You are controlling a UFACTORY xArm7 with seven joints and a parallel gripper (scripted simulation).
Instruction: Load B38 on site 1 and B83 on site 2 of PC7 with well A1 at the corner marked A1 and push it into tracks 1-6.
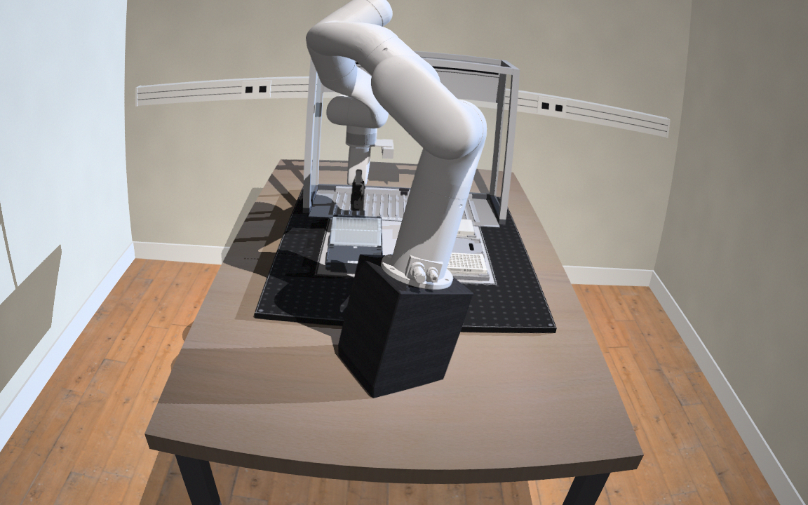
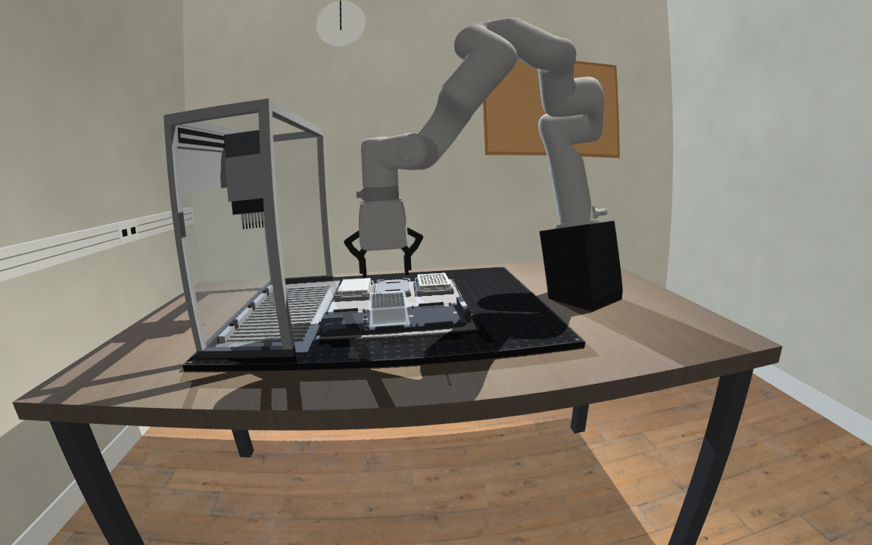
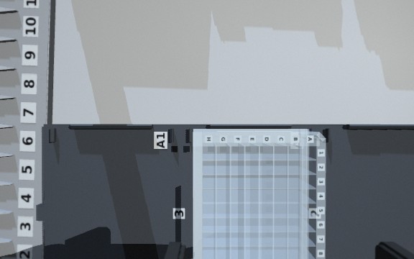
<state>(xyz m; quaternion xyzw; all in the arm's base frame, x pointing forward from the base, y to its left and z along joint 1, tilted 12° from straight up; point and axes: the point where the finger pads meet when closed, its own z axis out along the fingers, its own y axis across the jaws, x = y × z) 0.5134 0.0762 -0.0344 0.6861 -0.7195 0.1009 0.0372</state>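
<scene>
Right now the 96-well plate B38 is 14 cm behind my hand, 24 cm to the right of it and 10 cm below it. From my hand the other things lie so: plate carrier PC7 (1 cm behind, 10 cm below); nest S1 (14 cm behind, 24 cm to the right, 11 cm below); nest S2 (3 cm behind, 25 cm to the right, 11 cm below).
</scene>
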